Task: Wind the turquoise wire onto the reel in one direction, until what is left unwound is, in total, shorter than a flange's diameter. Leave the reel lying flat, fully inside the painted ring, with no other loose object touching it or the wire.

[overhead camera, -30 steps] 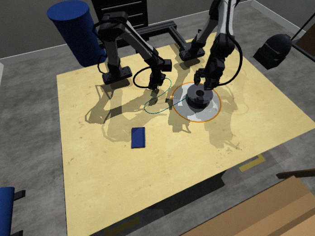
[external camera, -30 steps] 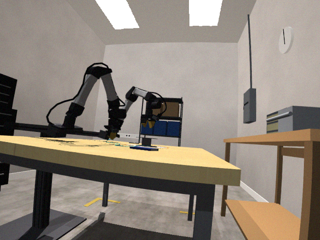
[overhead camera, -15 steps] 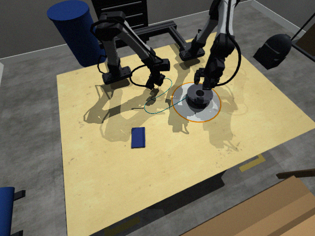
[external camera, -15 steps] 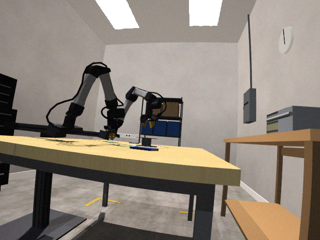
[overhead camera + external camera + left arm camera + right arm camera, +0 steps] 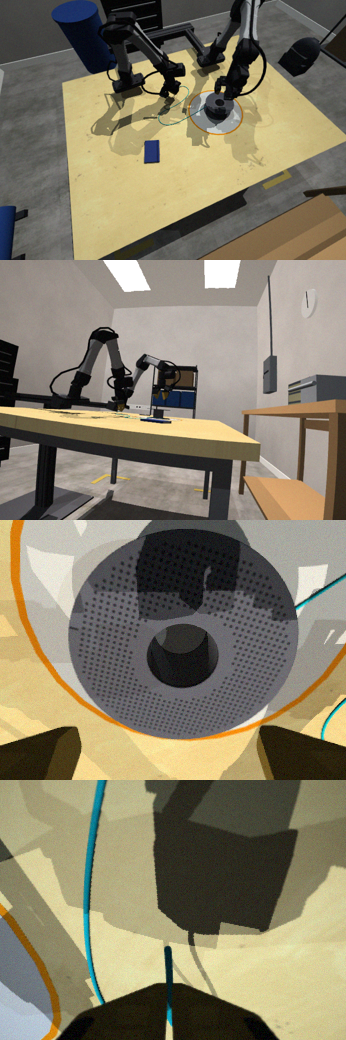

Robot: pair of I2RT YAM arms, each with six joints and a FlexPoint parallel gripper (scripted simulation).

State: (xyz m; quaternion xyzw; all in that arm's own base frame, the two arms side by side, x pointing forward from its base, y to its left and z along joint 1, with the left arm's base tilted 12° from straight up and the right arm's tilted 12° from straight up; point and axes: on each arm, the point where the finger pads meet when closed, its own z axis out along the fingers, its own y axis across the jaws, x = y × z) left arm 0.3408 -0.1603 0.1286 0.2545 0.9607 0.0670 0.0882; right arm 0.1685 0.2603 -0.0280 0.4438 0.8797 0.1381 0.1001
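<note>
My left hand is 12 cm above the dark grey reel, 1 cm to the left of it and 1 cm past it. Also, from my left hand: black hex key: 32 cm to the left, 20 cm behind, 15 cm below; blue notebook: 48 cm to the right, 14 cm below, 11 cm ahead; orange painted ring: 15 cm below, 2 cm to the right.
</note>
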